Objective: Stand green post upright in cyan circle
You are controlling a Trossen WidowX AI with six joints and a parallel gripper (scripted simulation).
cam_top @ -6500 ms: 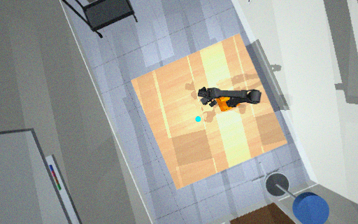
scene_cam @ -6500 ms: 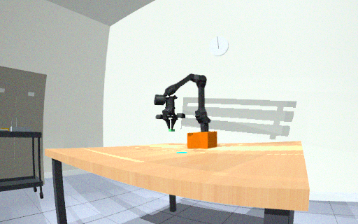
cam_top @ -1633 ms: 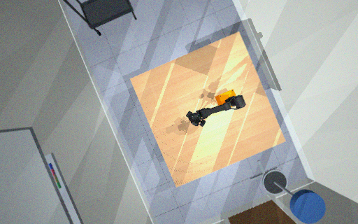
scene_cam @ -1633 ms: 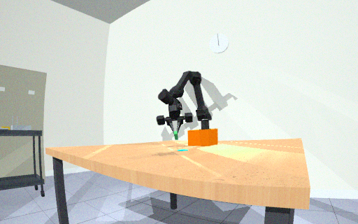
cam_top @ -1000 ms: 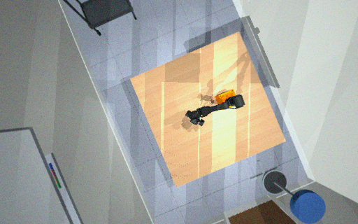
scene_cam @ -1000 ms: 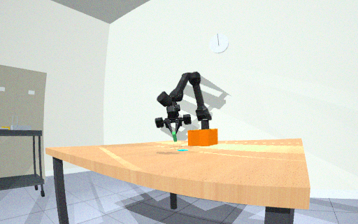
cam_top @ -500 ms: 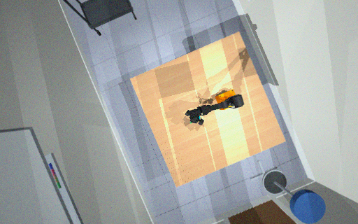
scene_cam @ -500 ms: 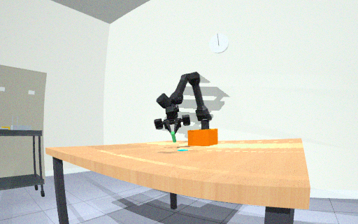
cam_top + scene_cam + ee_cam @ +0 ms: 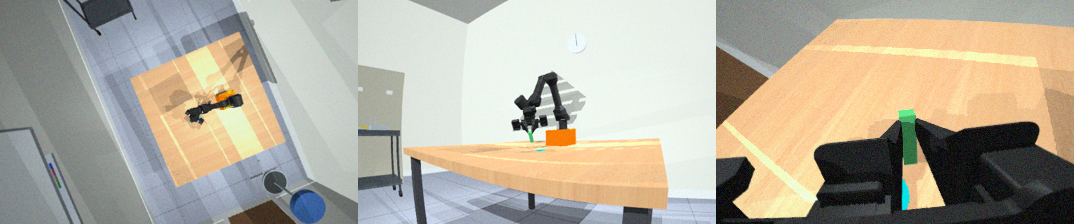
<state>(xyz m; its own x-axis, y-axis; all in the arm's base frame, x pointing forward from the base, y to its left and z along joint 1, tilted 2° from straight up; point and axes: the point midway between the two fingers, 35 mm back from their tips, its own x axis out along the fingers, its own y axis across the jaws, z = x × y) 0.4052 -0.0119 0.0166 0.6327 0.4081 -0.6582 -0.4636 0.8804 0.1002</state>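
The cyan circle lies 9 cm below my gripper tip, 9 cm behind it and 1 cm to the left of it. From my gripper tip the other things lie so: green post (2 cm below, 1 cm behind).
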